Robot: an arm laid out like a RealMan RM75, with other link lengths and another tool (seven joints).
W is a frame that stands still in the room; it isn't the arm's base.
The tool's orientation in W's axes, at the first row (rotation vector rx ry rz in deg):
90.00 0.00 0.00
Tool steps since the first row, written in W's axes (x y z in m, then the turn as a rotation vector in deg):
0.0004 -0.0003 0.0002 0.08 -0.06 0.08
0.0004 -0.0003 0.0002 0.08 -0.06 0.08
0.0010 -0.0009 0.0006 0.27 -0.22 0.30
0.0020 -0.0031 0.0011 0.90 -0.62 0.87
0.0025 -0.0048 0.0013 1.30 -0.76 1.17
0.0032 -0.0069 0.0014 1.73 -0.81 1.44
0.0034 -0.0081 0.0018 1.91 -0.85 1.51
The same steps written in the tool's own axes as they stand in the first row. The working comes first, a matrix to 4 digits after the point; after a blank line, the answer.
The tool's axes in the first row as the columns of a matrix, in W's axes (used below as rounded here):
1.0000 0.0000 0.0000
0.0000 0.0000 -1.0000
0.0000 1.0000 0.0000

0.0004 0.0002 0.0003 0.08 0.08 0.06
0.0004 0.0002 0.0003 0.08 0.08 0.06
0.0010 0.0006 0.0009 0.27 0.30 0.22
0.0020 0.0011 0.0031 0.90 0.87 0.62
0.0025 0.0013 0.0048 1.30 1.17 0.76
0.0032 0.0014 0.0069 1.73 1.44 0.81
0.0034 0.0018 0.0081 1.91 1.51 0.85

